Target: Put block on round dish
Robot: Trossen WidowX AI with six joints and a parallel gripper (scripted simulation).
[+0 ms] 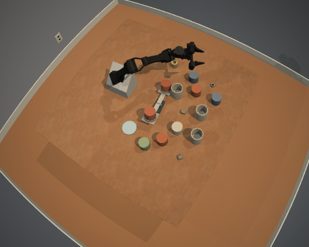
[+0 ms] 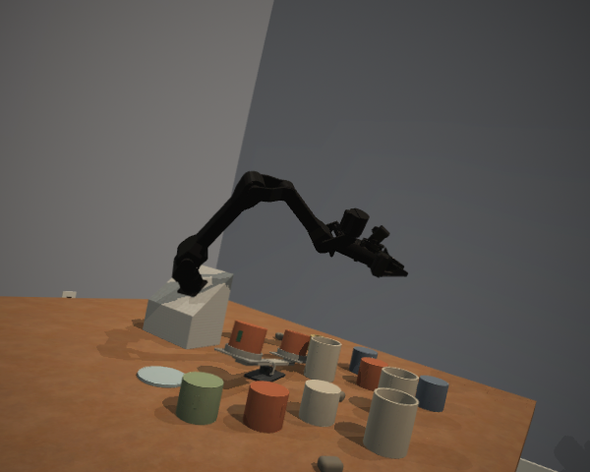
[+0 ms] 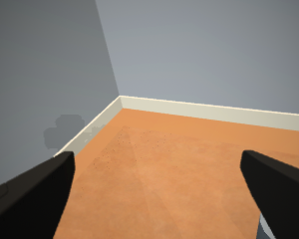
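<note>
Right now the pale green block is 210 mm behind my gripper tip, 170 mm to the right of it and 270 mm below it. Round my gripper tip: round pale blue dish (320 mm behind, 530 mm to the right, 310 mm below); cream cup (30 mm behind, 400 mm to the right, 270 mm below); orange cup (210 mm behind, 440 mm to the right, 200 mm below).
</note>
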